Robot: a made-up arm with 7 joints. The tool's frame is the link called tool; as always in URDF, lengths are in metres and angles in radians. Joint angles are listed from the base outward.
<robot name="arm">
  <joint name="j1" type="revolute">
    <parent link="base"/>
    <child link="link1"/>
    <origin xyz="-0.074 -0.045 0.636"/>
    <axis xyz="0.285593 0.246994 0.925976"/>
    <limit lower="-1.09" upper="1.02"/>
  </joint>
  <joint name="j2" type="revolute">
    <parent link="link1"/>
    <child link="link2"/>
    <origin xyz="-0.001 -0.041 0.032"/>
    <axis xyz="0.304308 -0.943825 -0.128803"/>
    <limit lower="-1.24" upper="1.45"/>
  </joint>
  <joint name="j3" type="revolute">
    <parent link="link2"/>
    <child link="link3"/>
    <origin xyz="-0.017 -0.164 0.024"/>
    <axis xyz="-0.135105 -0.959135 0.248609"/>
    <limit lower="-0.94" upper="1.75"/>
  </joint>
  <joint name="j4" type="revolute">
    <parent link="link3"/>
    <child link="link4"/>
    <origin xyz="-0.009 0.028 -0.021"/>
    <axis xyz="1 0 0"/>
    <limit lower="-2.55" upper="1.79"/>
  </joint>
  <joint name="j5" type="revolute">
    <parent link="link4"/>
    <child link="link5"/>
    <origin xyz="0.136 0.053 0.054"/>
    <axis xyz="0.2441 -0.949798 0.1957"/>
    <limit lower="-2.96" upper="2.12"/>
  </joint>
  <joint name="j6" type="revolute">
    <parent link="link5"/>
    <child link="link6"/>
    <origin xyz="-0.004 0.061 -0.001"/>
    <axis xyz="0 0 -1"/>
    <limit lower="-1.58" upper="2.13"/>
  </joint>
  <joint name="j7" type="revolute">
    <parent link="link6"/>
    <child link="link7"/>
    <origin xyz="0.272 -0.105 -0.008"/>
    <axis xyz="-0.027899 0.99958 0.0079"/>
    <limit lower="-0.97" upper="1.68"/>
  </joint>
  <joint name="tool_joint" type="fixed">
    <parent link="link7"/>
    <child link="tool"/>
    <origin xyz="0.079 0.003 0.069" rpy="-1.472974 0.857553 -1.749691"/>
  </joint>
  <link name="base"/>
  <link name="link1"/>
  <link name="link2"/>
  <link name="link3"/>
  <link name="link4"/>
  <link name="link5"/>
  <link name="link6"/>
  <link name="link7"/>
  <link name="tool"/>
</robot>
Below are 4 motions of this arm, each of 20 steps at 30 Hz.
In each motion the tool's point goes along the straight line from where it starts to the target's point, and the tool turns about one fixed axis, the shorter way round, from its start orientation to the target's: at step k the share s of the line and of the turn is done. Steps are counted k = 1, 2, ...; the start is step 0. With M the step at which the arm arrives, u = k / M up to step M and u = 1 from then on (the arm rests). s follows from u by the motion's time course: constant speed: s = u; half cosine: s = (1 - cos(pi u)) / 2; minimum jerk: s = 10 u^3 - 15 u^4 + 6 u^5.
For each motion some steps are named. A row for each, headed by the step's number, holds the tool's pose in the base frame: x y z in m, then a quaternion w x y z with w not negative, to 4 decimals.
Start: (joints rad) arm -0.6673 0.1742 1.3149 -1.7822 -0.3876 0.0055 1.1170
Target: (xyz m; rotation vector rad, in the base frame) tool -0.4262 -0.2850 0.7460 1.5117 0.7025 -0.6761
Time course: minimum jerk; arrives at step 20
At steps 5, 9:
5: -0.2313 -0.0866 1.0959 0.0533 0.5512 0.1896 -0.8108
9: -0.2973 -0.1537 0.9775 0.2698 0.6340 0.2477 -0.6811

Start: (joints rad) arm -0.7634 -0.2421 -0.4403 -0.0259 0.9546 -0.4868 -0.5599
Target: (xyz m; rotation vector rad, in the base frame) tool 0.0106 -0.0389 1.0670 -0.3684 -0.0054 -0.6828
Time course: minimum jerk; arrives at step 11
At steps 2, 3, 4, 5, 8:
2: 0.1658 -0.2514 0.9375 0.8538 -0.0446 0.2196 -0.4698
3: 0.1521 -0.2327 0.9489 0.8634 -0.0568 0.2006 -0.4594
4: 0.1314 -0.2042 0.9662 0.8769 -0.0753 0.1714 -0.4428
5: 0.1056 -0.1690 0.9877 0.8915 -0.0981 0.1348 -0.4212
8: 0.0315 -0.0676 1.0495 0.9209 -0.1621 0.0278 -0.3535

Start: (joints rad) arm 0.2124 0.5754 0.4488 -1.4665 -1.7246 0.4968 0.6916
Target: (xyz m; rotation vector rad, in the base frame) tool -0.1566 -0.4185 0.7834 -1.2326 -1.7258 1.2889
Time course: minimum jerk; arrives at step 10
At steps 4, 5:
4: -0.1536 -0.4041 0.8277 0.3134 -0.4454 -0.5988 0.5873
5: -0.1544 -0.4080 0.8158 0.3167 -0.4525 -0.6154 0.5623

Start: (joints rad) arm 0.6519 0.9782 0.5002 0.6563 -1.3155 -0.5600 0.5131
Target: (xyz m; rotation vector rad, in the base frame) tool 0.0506 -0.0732 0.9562 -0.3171 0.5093 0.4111
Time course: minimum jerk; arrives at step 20
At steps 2, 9, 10, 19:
2: 0.1376 0.1107 0.8601 0.6144 -0.5589 0.4975 0.2502
9: 0.1027 0.0368 0.8987 0.7753 -0.4123 0.4138 0.2400
10: 0.0945 0.0195 0.9077 0.8071 -0.3745 0.3908 0.2358
19: 0.0507 -0.0730 0.9561 0.9344 -0.1556 0.2494 0.2012

